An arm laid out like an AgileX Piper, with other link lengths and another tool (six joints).
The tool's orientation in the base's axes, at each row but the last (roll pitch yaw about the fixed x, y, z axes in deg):
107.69, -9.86, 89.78
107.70, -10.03, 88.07
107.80, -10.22, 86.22
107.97, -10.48, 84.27
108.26, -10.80, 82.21
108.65, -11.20, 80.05
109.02, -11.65, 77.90
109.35, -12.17, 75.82
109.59, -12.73, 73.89
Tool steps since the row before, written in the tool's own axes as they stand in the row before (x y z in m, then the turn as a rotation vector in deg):
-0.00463, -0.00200, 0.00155, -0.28, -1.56, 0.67
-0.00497, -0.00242, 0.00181, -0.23, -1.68, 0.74
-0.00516, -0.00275, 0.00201, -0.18, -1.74, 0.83
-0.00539, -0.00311, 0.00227, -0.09, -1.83, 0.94
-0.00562, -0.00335, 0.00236, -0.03, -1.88, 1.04
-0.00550, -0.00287, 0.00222, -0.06, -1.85, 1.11
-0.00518, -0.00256, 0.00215, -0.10, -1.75, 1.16
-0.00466, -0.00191, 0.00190, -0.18, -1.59, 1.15
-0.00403, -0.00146, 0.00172, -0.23, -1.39, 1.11
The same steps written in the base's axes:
0.00085, -0.00416, -0.00313, 0.16, 0.01, -1.71
0.00084, -0.00443, -0.00368, 0.20, 0.08, -1.84
0.00077, -0.00457, -0.00410, 0.27, 0.14, -1.91
0.00073, -0.00473, -0.00458, 0.36, 0.25, -2.01
0.00053, -0.00490, -0.00490, 0.44, 0.31, -2.08
0.00035, -0.00486, -0.00443, 0.51, 0.27, -2.08
0.00024, -0.00460, -0.00410, 0.58, 0.20, -2.01
0.00013, -0.00420, -0.00336, 0.60, 0.08, -1.88
0.00012, -0.00368, -0.00279, 0.60, -0.02, -1.69

